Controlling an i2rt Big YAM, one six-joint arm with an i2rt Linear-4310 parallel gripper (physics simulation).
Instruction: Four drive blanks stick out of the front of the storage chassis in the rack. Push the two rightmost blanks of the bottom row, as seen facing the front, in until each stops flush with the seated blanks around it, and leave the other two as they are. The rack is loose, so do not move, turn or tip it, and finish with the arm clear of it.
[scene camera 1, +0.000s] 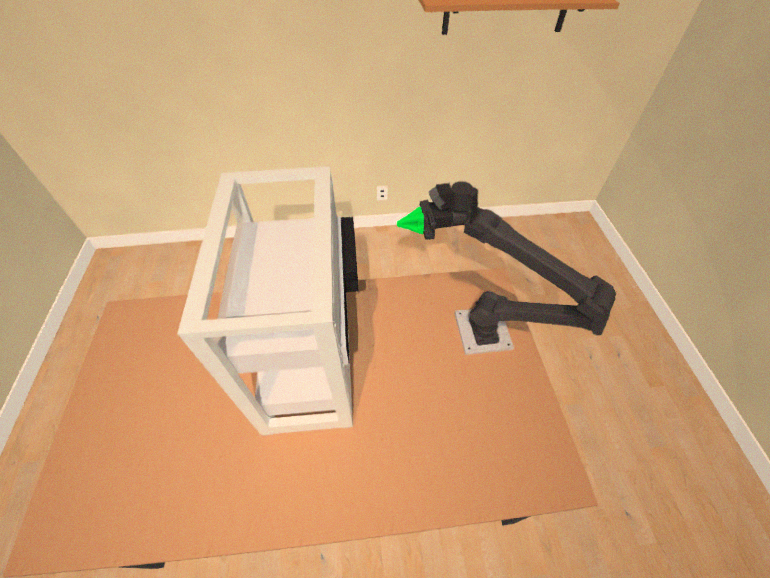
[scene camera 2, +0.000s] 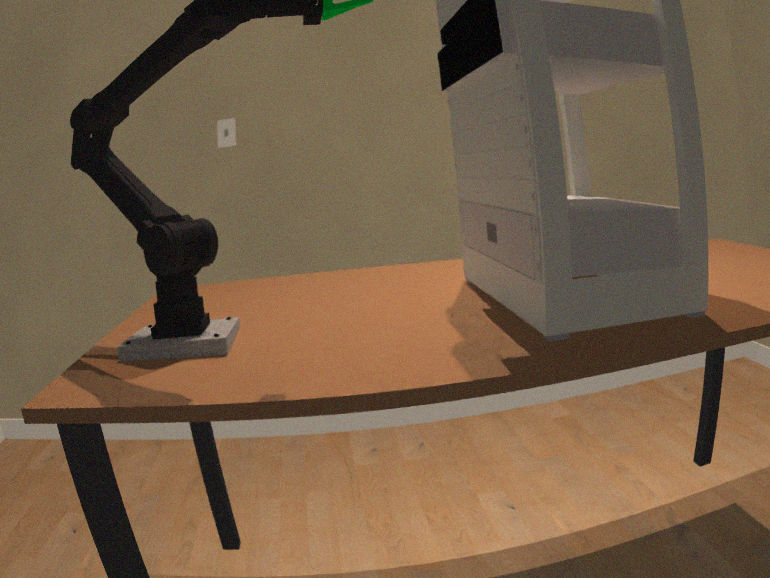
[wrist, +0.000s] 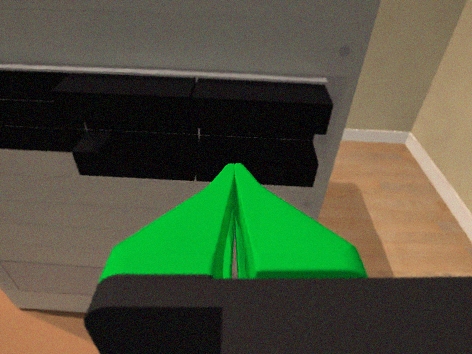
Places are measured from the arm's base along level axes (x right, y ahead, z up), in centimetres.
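Where they show: gripper, fingertip midpoint: (scene camera 1: 396, 224) (wrist: 234, 176); arm's base, origin of the base link: (scene camera 1: 483, 330) (scene camera 2: 181, 330).
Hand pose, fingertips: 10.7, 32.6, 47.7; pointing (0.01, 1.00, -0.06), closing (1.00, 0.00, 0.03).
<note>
Things, the pixels of their top centre, and the offset from my fingertips, as dx, dy, dz. Level surfaces: height alone.
- bottom-row right blank, middle of its top: (wrist: 256, 125) (scene camera 2: 505, 42) +2.5, +18.2, -8.2
- bottom-row left blank, middle of its top: (wrist: 148, 120) -8.5, +18.7, -8.2
- upper right blank, middle of its top: (wrist: 260, 70) (scene camera 2: 500, 8) (scene camera 1: 333, 230) +2.5, +18.2, -2.5
- upper left blank, middle of its top: (wrist: 140, 65) (scene camera 1: 333, 258) -8.5, +18.7, -2.5
- orange table, its level: dz -49.6
In the wrist view, four black drive blanks stick out of the chassis front at its right end. The bottom-row right blank (wrist: 285, 162) and bottom-row left blank (wrist: 135, 157) stand out side by side. Above them, the upper right blank (wrist: 262, 115) and upper left blank (wrist: 125, 112) also stand out. Seated blanks (wrist: 30, 137) lie further left. The white rack (scene camera 1: 323, 248) (scene camera 2: 541, 186) (wrist: 345, 95) stands upright. My gripper (scene camera 1: 398, 223) (wrist: 234, 176) is shut and empty, pointing at the rack front with a gap between. In the wrist view its tips overlap the bottom right blank's lower edge, near the seam.
The arm's base plate (scene camera 1: 463, 339) (scene camera 2: 180, 349) is fixed on the orange table (scene camera 1: 435, 466) (scene camera 2: 348, 348). A wall shelf (scene camera 1: 519, 4) is high at the back. Plain grey panels (wrist: 100, 215) lie below the blanks. The rack's right side edge is close beside the protruding blanks.
</note>
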